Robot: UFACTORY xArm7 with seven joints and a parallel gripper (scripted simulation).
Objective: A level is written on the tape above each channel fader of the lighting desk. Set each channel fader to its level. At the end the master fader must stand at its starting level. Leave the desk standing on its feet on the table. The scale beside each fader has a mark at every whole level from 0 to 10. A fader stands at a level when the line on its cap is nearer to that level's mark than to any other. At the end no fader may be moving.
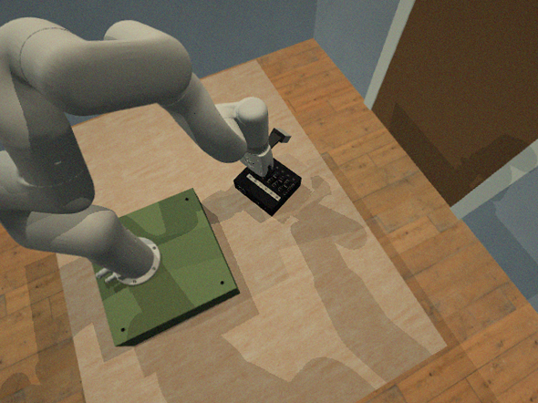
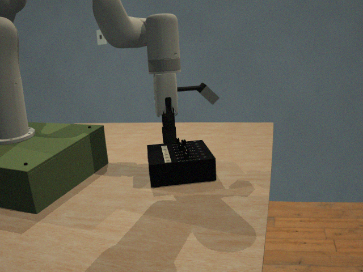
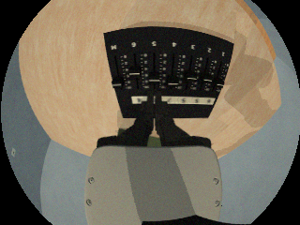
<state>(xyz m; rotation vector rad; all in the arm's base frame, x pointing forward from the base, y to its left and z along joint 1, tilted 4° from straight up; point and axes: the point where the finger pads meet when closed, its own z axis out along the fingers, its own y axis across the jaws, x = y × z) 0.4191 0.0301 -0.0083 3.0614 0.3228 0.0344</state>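
Now: the fader cap 30 mm below my hand, 30 mm ahead of it and 20 mm to the right of it. Also, from my hand: master fader (50 mm to the left, 30 mm below, 10 mm ahead).
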